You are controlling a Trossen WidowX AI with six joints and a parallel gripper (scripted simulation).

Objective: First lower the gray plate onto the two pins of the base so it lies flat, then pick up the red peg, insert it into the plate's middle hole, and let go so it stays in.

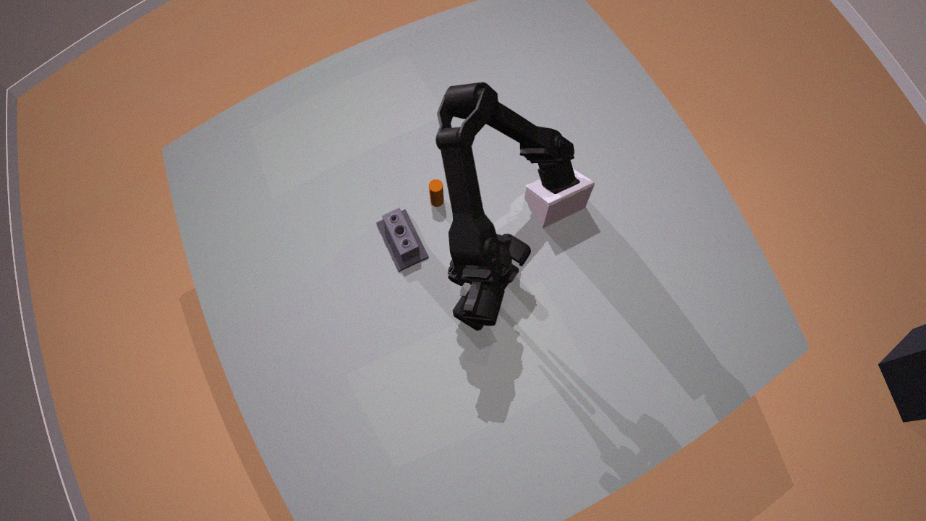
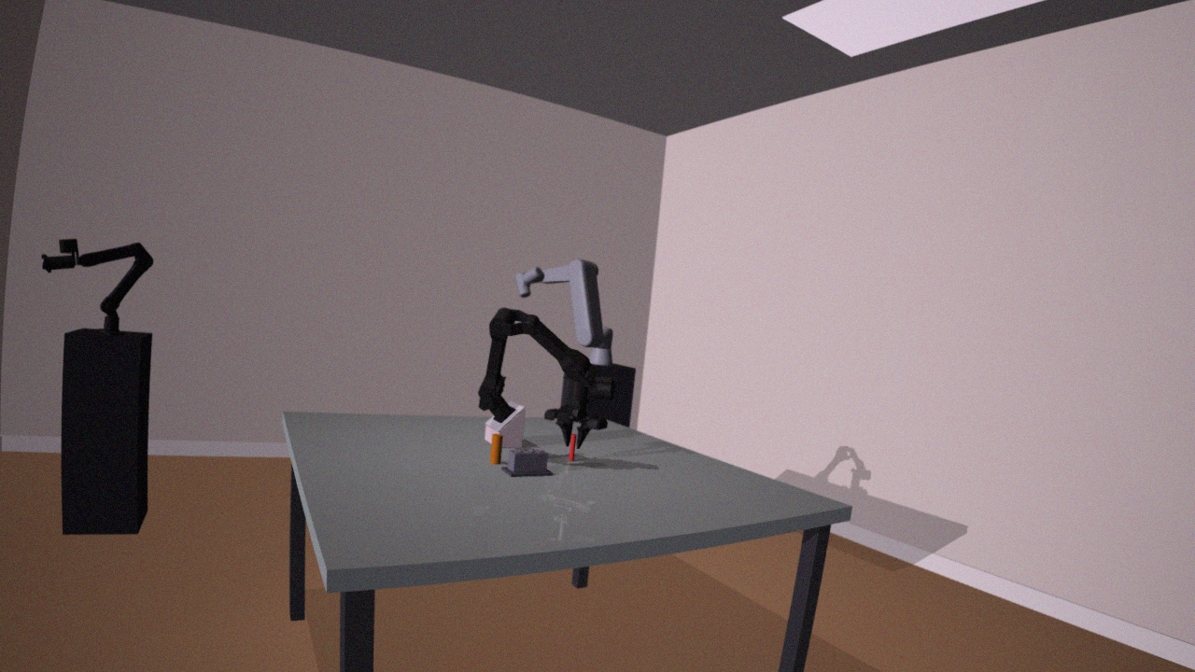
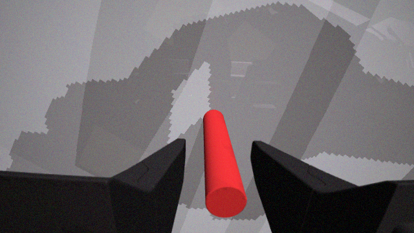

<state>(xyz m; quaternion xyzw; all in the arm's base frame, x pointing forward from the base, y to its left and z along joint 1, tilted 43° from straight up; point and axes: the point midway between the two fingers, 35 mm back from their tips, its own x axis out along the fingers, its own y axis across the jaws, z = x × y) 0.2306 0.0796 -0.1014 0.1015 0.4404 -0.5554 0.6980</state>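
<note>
Now: the gray plate 110 mm ahead of my gripper tip and 200 mm to the right of it. Round my gripper tip: base 110 mm ahead, 200 mm to the right, 30 mm below; orange cylinder 240 mm to the right; red peg right at my gripper tip.
</note>
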